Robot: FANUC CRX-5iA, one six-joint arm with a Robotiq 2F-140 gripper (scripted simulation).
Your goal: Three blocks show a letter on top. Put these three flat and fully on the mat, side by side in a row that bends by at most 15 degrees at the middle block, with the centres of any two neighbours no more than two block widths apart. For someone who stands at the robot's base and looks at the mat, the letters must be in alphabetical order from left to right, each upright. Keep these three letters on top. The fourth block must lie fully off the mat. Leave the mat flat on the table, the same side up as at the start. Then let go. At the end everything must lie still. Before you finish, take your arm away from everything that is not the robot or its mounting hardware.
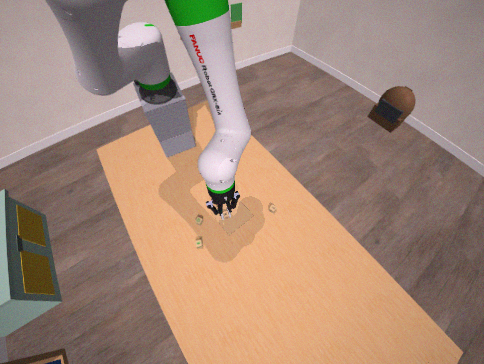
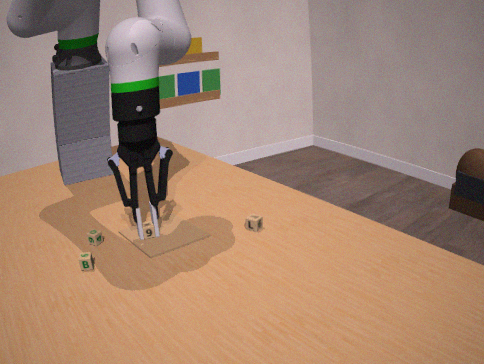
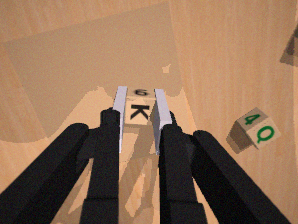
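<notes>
There's a mat in the pictures, and the gripper as well. You'd also see the gripper in image 3.
</notes>
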